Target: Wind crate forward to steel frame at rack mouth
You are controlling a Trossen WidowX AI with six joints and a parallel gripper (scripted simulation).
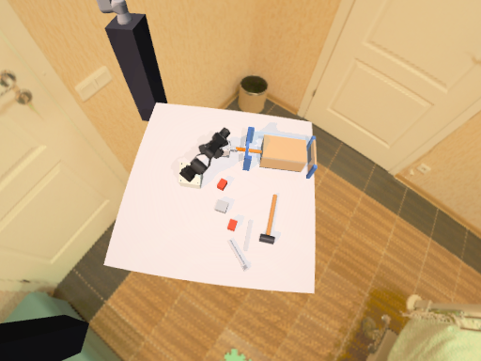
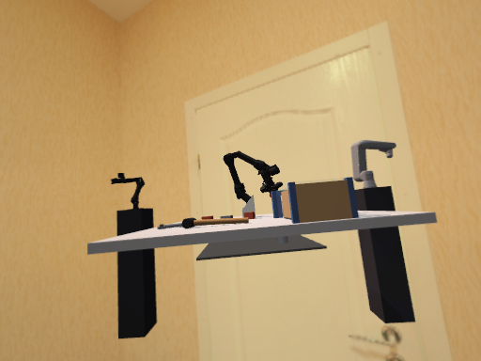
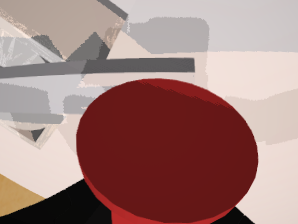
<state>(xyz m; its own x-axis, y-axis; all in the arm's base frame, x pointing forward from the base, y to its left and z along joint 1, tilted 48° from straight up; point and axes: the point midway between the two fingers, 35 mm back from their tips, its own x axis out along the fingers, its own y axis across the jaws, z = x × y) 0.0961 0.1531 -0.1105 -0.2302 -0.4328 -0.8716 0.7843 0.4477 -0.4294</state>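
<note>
Right now the winch handle is 3 cm below my gripper tip, 3 cm ahead of it and 2 cm to the left of it. The rest, counted from my gripper tip: red knob: 1 cm to the right, 1 cm ahead; blue frame: 23 cm ahead, 8 cm to the left, 3 cm below; white winch: 10 cm below, 6 cm to the left, 6 cm ahead.
</note>
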